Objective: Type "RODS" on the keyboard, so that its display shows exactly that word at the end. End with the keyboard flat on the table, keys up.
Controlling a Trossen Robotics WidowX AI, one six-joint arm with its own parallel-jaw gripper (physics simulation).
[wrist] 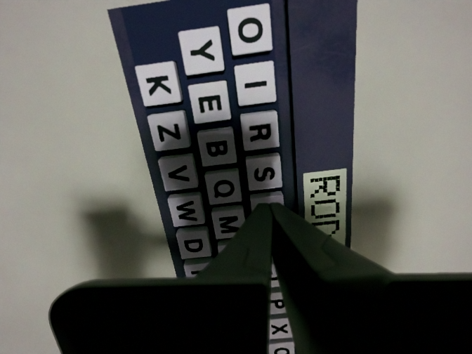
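Note:
The dark blue keyboard (pixel 322 100) lies flat with its keys up and runs down the wrist view. Its pale display (pixel 325 200) reads "RO" and part of a third character; my right finger hides the rest. The white O key (pixel 250 30) is at the top, the R key (pixel 259 131) and S key (pixel 264 171) are lower in the same row, and the D key (pixel 193 244) is at the lower left. My gripper (pixel 268 213) is shut and empty. Its tips appear over the key just below S and cover most of it.
The pale table top (pixel 60 125) shows on both sides of the keyboard, with the gripper's shadows on it. Other keys stand around, such as the Q key (pixel 223 186), M key (pixel 227 223) and W key (pixel 186 210). The P key (pixel 277 303) and X key (pixel 279 329) show between the fingers' lower parts.

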